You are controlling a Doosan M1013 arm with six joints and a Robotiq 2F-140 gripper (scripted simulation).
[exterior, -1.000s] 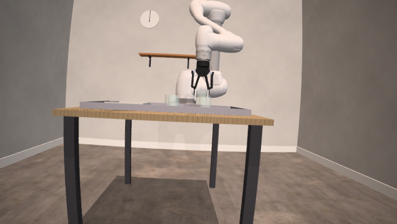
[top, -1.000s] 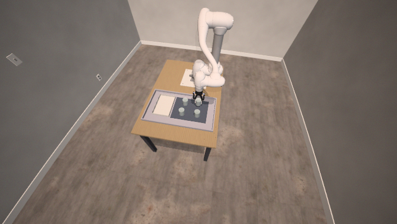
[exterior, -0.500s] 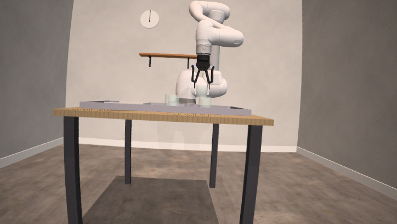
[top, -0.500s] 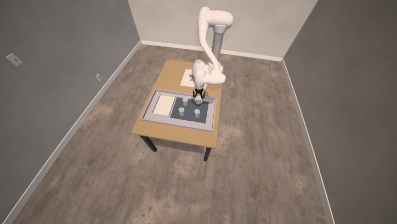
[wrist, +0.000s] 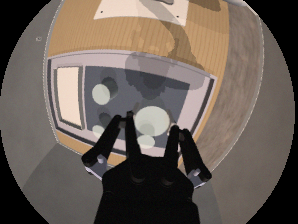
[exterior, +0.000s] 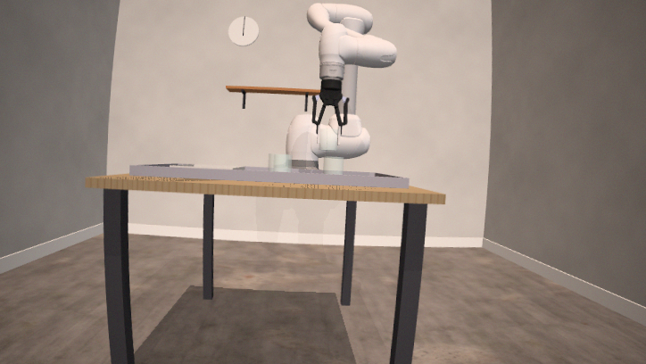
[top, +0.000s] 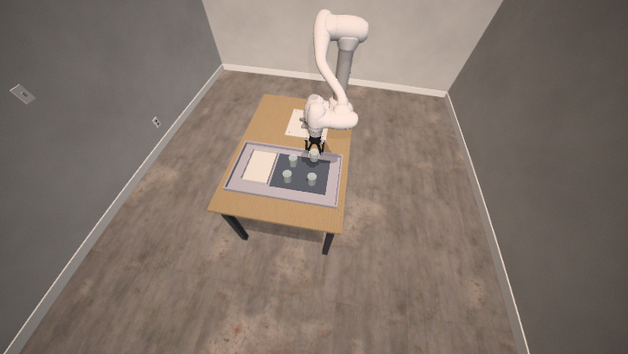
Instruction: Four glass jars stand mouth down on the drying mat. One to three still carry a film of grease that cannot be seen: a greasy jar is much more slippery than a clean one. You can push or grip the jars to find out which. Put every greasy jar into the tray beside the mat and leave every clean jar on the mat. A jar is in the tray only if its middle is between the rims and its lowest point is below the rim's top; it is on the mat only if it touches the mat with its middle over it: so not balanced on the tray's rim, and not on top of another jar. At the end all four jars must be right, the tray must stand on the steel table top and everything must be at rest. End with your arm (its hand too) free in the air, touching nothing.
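The cream tray lies 12 cm ahead of my hand, 39 cm to the right of it and 15 cm below it. Also, from my hand: dark drying mat 8 cm ahead, 7 cm to the right, 15 cm below.
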